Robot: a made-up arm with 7 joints. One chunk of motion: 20 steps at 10 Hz.
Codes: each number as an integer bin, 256 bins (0 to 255) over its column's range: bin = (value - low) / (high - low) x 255, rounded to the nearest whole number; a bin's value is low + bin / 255 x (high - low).
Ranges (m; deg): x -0.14..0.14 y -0.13..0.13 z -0.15..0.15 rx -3..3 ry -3..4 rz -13..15
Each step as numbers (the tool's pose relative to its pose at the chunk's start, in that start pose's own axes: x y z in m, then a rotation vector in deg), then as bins.
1 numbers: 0.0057 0.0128 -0.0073 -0.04 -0.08 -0.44
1 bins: 133 140 121 126 106 114
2 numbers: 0.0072 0.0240 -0.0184 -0.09 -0.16 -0.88
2 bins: 134 151 112 124 103 110
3 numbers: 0.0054 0.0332 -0.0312 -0.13 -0.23 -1.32
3 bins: 132 160 101 122 101 106
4 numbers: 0.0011 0.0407 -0.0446 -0.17 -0.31 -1.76
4 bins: 129 167 90 120 98 102
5 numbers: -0.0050 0.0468 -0.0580 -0.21 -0.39 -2.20
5 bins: 123 173 78 119 95 98
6 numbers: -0.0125 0.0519 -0.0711 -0.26 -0.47 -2.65
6 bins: 116 178 67 116 92 94
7 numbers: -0.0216 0.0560 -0.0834 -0.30 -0.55 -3.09
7 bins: 108 182 57 115 89 90
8 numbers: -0.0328 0.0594 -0.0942 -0.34 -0.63 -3.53
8 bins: 98 186 47 113 86 86
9 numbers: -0.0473 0.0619 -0.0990 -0.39 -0.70 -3.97
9 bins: 84 188 43 111 84 82
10 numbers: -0.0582 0.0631 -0.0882 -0.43 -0.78 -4.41
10 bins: 74 189 53 109 81 78
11 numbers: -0.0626 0.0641 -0.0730 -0.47 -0.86 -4.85
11 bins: 70 190 65 108 78 74
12 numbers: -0.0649 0.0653 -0.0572 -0.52 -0.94 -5.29
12 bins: 68 192 79 105 75 70
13 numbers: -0.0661 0.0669 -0.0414 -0.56 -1.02 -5.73
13 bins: 67 193 92 104 72 66
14 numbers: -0.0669 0.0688 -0.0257 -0.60 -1.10 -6.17
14 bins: 67 195 106 102 69 62
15 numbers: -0.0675 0.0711 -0.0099 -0.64 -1.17 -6.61
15 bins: 66 197 119 100 67 58
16 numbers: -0.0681 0.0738 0.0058 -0.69 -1.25 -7.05
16 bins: 65 200 132 98 64 54
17 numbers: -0.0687 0.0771 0.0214 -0.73 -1.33 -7.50
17 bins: 65 203 146 96 61 50
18 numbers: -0.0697 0.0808 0.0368 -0.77 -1.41 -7.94
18 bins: 64 207 159 95 58 46
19 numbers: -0.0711 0.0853 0.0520 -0.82 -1.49 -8.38
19 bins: 63 211 172 93 55 42
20 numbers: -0.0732 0.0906 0.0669 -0.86 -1.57 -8.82
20 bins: 61 216 184 91 52 38
